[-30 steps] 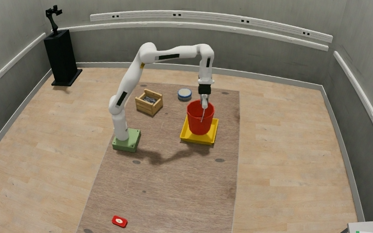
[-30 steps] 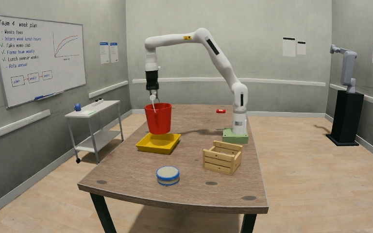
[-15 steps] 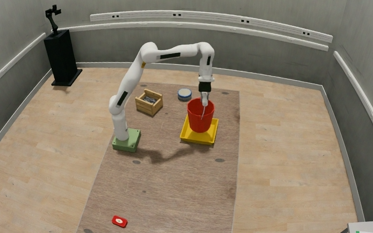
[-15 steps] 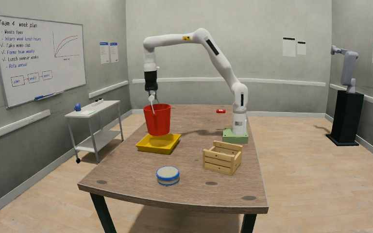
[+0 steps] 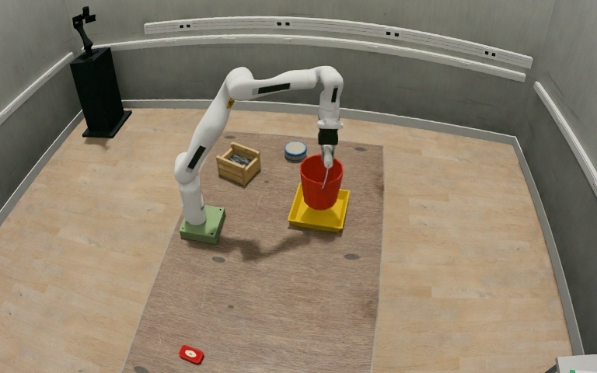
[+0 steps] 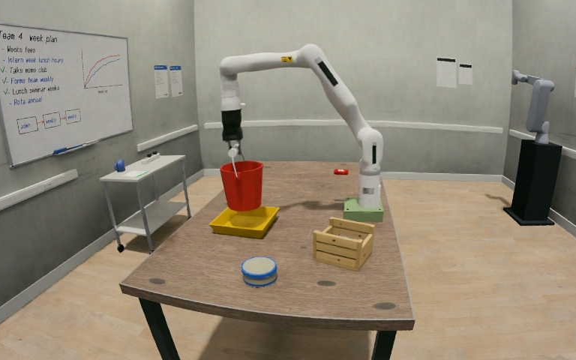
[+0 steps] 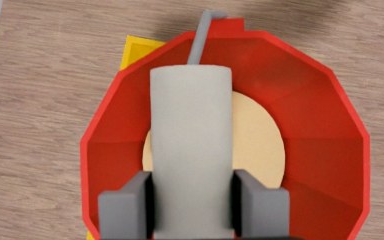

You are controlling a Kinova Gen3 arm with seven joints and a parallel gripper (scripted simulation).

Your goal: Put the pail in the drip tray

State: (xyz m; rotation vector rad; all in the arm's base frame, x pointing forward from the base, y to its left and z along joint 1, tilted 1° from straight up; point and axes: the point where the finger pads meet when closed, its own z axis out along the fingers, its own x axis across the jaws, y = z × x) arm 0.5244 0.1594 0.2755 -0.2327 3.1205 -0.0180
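The red pail is 90 mm below my hand and 10 mm behind it. From my hand the other things lie so: pail handle: 30 mm below, 10 mm behind; yellow drip tray: 300 mm below, 20 mm behind; small red box: 780 mm to the right, 380 mm behind, 300 mm below.
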